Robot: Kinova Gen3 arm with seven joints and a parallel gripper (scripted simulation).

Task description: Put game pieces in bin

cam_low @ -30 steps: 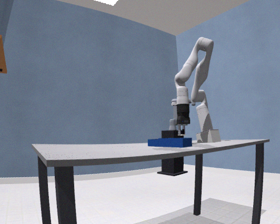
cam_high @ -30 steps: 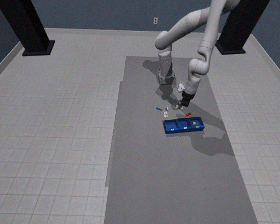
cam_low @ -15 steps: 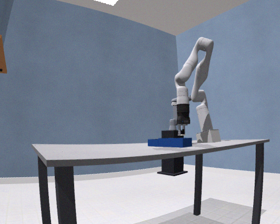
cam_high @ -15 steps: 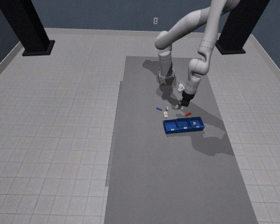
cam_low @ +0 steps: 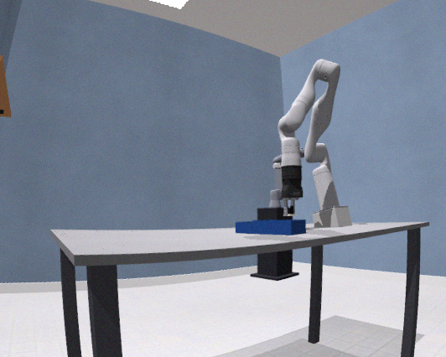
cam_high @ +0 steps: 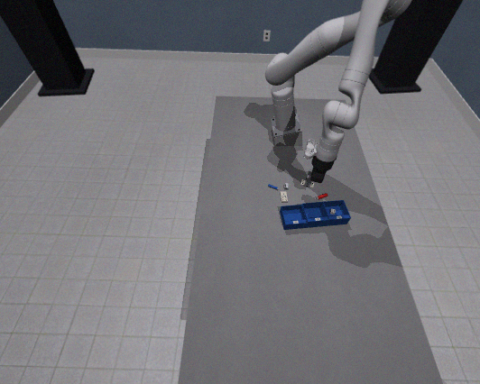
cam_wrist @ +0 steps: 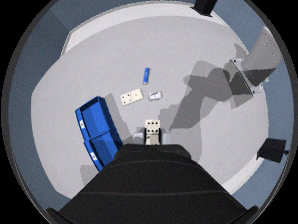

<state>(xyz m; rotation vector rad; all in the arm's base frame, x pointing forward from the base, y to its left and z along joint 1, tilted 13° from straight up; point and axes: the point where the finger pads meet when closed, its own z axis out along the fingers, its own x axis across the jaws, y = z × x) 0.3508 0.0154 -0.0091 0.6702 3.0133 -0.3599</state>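
The die is 110 mm ahead of my hand, 80 mm to the left of it and 60 mm below it. From my hand the other things lie so: red cylinder 30 mm ahead, 70 mm to the left, 70 mm below; then blue three-compartment bin 120 mm ahead, 60 mm below; then grey-white piece 40 mm behind, 70 mm to the right, 70 mm below.
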